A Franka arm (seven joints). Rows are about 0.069 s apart.
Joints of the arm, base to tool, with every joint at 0 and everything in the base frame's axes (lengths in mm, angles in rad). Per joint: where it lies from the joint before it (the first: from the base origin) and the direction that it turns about. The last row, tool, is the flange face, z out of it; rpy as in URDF.
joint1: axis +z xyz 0 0 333
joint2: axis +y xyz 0 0 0
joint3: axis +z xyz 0 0 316
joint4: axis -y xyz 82.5 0 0
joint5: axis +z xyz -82.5 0 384
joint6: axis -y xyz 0 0 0
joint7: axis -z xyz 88 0 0
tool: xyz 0 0 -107 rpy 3.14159 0 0
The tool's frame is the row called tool.
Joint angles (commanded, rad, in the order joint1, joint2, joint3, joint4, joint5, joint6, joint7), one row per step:
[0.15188, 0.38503, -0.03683, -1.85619, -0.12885, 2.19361, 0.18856]
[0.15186, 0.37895, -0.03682, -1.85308, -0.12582, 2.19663, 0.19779]
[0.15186, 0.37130, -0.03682, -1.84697, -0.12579, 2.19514, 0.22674]
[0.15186, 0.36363, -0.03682, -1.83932, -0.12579, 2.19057, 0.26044]
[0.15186, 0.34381, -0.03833, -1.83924, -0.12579, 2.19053, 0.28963]
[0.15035, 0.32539, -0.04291, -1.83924, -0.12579, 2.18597, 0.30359]
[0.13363, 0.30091, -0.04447, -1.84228, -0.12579, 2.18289, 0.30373]
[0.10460, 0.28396, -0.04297, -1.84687, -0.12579, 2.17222, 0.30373]
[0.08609, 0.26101, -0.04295, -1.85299, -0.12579, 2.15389, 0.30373]
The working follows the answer.
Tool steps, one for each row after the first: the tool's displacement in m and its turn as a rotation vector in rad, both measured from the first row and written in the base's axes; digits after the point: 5 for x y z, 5 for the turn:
[0.00129, 0.00033, 0.00543, 0.00403, -0.01290, -0.01066]
[0.00292, 0.00054, 0.01282, 0.00521, -0.02852, -0.03949]
[0.00454, 0.00069, 0.02069, 0.00620, -0.04321, -0.07336]
[0.00457, -0.00021, 0.03331, 0.00930, -0.06623, -0.10377]
[0.00419, -0.00405, 0.04462, 0.01033, -0.08184, -0.12396]
[0.00351, -0.01579, 0.05845, 0.01287, -0.10007, -0.14270]
[0.00191, -0.03364, 0.06603, 0.01210, -0.10196, -0.17161]
[-0.00194, -0.04586, 0.07590, 0.01061, -0.10081, -0.19231]

Tool pose at each row, in the base's axes (x y z in m, rotation vector in rad; rounded; the steps above come from the unrounded poses):
[0.62650, 0.06919, 0.31031, 3.01867, 0.00995, -0.04456]
[0.62779, 0.06952, 0.31574, 3.02304, -0.00725, -0.02609]
[0.62941, 0.06973, 0.32314, 3.02429, -0.05226, -0.00515]
[0.63104, 0.06988, 0.33100, 3.02441, -0.10483, 0.01395]
[0.63107, 0.06898, 0.34362, 3.02564, -0.15301, 0.04602]
[0.63069, 0.06514, 0.35494, 3.02482, -0.18502, 0.06780]
[0.63001, 0.05340, 0.36877, 3.02501, -0.21514, 0.09375]
[0.62840, 0.03555, 0.37634, 3.02136, -0.25900, 0.09391]
[0.62455, 0.02333, 0.38622, 3.01757, -0.29009, 0.09021]

